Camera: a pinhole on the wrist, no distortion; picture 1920 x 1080 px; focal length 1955.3 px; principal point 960.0 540.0 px. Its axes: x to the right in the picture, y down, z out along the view. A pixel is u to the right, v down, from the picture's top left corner.
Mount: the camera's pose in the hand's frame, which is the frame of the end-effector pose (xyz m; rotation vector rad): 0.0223 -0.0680 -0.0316 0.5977 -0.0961 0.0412
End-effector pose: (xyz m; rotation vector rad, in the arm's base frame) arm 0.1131 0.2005 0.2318 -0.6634 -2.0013 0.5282
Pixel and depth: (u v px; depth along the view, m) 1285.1 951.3 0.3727
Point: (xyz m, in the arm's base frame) -0.2432 0.0381 0.2374
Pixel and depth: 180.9 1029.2 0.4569
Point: -0.1985 -0.1451 0.0575
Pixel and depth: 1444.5 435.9 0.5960
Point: -0.4410 -0.0912 0.3536
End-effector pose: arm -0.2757 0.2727 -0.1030 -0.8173 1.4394 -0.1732
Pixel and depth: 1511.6 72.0 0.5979
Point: 0.3026 -0.0367 0.0478
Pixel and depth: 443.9 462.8 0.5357
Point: 0.1884 0.2306 0.2222
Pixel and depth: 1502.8 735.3 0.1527
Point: -0.1181 0.1830 -0.0703
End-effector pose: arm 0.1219 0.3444 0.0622 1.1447 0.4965 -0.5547
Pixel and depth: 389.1 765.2 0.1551
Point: 0.0126 0.2113 0.0195
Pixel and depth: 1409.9 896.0 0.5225
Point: 0.0525 -0.1926 -0.0404
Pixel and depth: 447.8 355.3 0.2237
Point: -0.0423 0.1607 -0.0092
